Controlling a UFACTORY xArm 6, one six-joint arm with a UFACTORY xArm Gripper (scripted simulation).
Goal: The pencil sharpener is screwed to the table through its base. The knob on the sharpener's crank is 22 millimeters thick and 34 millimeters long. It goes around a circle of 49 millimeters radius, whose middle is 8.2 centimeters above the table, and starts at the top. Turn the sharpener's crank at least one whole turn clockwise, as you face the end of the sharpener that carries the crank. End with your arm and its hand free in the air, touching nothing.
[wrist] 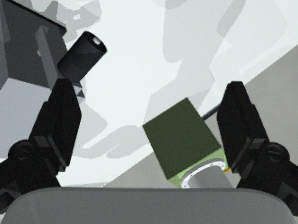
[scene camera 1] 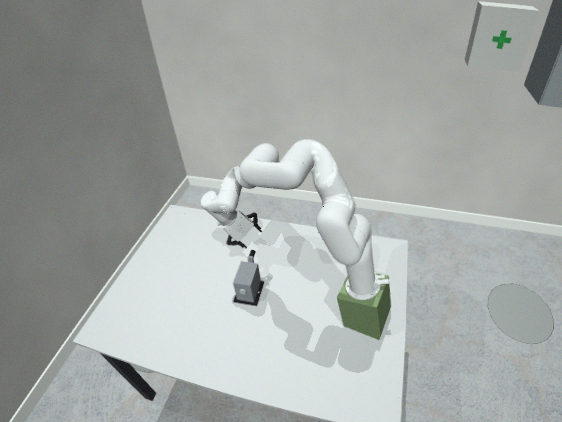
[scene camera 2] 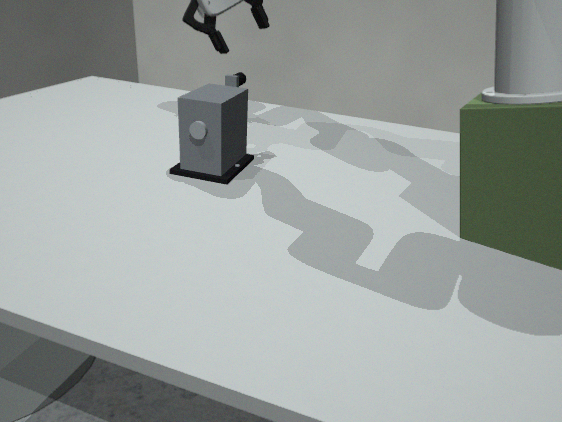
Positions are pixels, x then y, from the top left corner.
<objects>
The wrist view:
my gripper: 149, 97
black knob: 83, 55
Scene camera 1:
my gripper: 252, 238
</objects>
